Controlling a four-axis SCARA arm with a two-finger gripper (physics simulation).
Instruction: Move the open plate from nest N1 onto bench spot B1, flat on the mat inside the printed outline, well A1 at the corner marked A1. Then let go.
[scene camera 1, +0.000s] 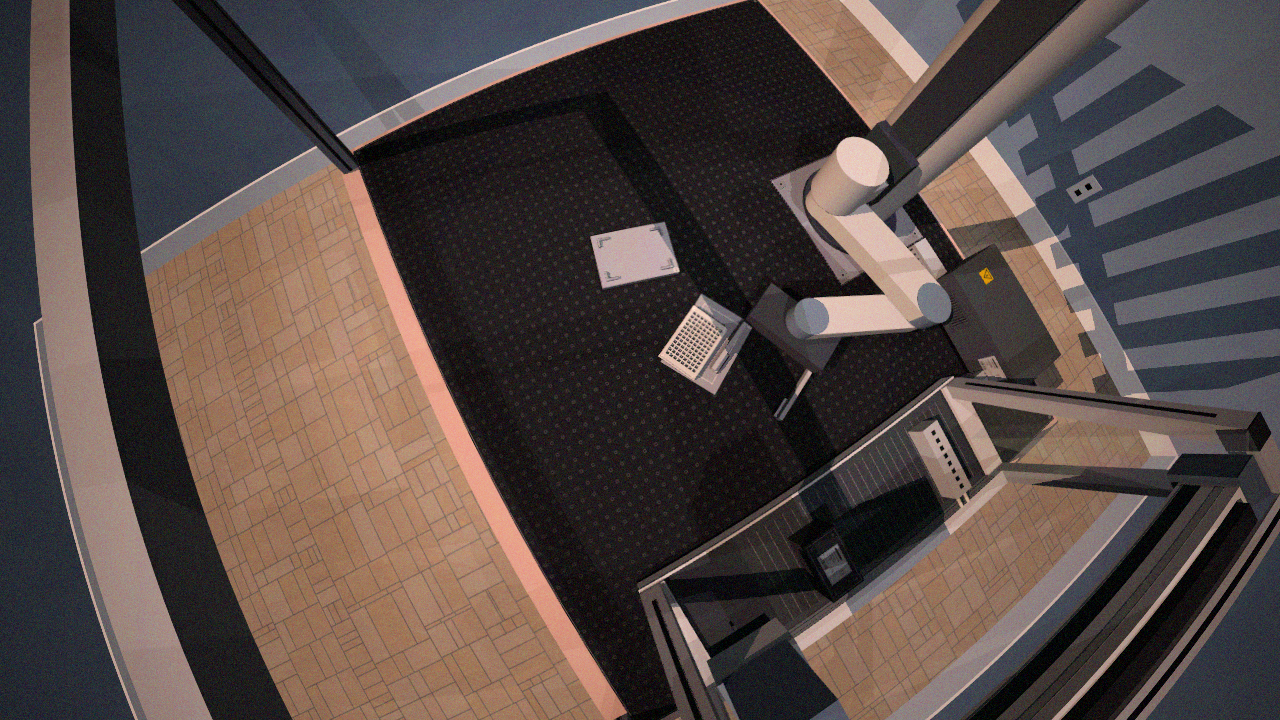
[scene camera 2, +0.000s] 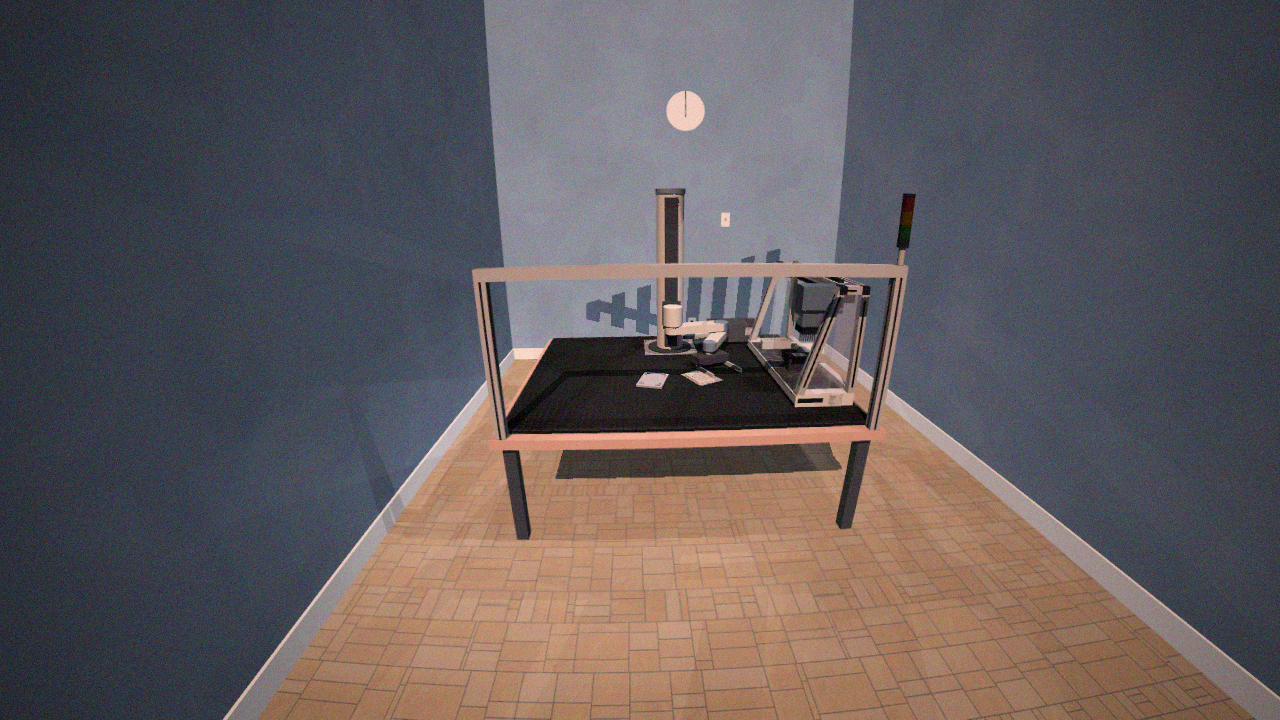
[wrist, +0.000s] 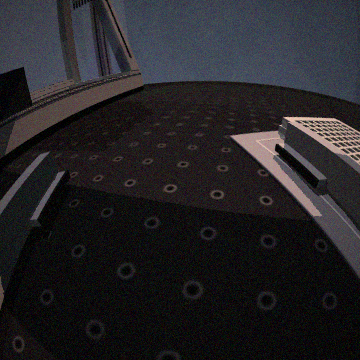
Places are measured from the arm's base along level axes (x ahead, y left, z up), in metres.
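Where they show: gripper, fingertip midpoint: (scene camera 1: 745, 394) (scene camera 2: 727, 373) (wrist: 172, 144); arm's base at its link origin: (scene camera 2: 669, 348).
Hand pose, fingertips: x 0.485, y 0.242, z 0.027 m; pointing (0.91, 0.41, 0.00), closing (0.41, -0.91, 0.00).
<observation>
Each offset is from my fingertips to the top centre of the thing. "*": to the spot under its first point. Level surfaces: height alone.
The open plate @[0.037 m ahead, 0.142 m right, 0.002 m up] (scene camera 1: 694, 342) (scene camera 2: 701, 377) (wrist: 327, 131) is white with a grid of wells and lies on a thin light mat @[0.012 m down] (scene camera 1: 714, 385) (wrist: 250, 143). The mat's thin printed outline shows beside the plate in the wrist view. The A1 mark is not readable. A bare white board @[0.048 m ahead, 0.365 m right, 0.004 m up] (scene camera 1: 634, 257) (scene camera 2: 652, 380) with L-shaped corner pieces, which looks like nest N1, lies apart from it. My gripper (scene camera 1: 750, 389) (wrist: 172, 144) is wide open and empty. One finger is close beside the plate, over the mat; the other is over the black table. The plate is outside the fingers.
A framed machine (scene camera 1: 975, 425) (scene camera 2: 823, 396) (wrist: 75, 97) stands on the other side of the gripper from the plate. A dark box @[* 0.577 m back, 0.141 m left, 0.100 m up] (scene camera 1: 998, 313) with a yellow label is beside the arm's base. The table's front edge @[* 0.521 m ahead, 0.212 m right, 0.027 m down] (scene camera 1: 465, 429) (scene camera 2: 680, 439) is pink.
</observation>
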